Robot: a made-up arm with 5 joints.
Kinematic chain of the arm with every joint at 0, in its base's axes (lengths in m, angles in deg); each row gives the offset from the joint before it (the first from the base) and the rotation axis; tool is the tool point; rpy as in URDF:
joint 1: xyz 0 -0.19 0.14 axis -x
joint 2: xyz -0.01 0 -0.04 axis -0.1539 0.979 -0.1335
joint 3: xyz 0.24 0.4 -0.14 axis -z
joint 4: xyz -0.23 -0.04 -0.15 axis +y
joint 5: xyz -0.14 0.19 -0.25 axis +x
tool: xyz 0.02 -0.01 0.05 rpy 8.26 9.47 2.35
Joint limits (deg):
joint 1: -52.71..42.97
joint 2: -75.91..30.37
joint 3: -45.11..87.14
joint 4: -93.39..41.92
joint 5: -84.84..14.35
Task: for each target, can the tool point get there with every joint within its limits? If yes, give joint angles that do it. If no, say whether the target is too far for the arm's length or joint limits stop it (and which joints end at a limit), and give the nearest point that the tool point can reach.
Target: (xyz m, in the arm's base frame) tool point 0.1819 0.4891 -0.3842
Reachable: yes | joints 11.48 -46.41 18.44 11.28 -72.04
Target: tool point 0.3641 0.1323 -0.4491
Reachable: yes | joints 32.86 -22.17 28.77 -81.77 -6.76
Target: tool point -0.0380 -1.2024 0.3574
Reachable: no: joint limits stop it (at a limit: joint 1, joint 3, joint 4, joint 5) | nearest point -0.1344 -0.3488 -0.2839 | short by 1.072 m
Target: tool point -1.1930 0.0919 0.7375
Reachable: no: too far | nearest point -0.4163 0.3141 0.3346 | short by 0.903 m
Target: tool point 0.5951 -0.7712 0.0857
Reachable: no: joint limits stop it (at a limit: joint 1, joint 3, joint 5) | nearest point 0.2418 -0.2197 -0.2629 | short by 0.742 m
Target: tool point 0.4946 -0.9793 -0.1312
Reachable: no: joint limits stop it (at a limit: joint 1, joint 3, joint 5) | nearest point 0.1600 -0.3017 -0.3386 | short by 0.784 m
